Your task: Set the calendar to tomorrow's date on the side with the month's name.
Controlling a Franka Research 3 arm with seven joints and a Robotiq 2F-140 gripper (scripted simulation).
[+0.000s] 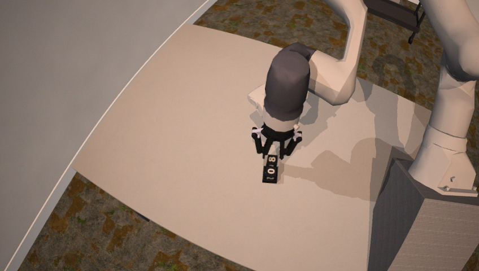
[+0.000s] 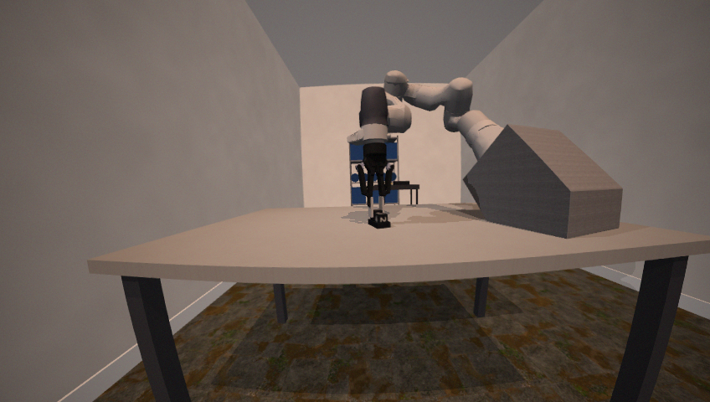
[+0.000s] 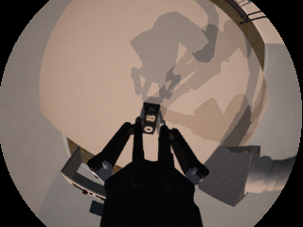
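The tray is 20 mm to the left of my hand and 50 mm below it.
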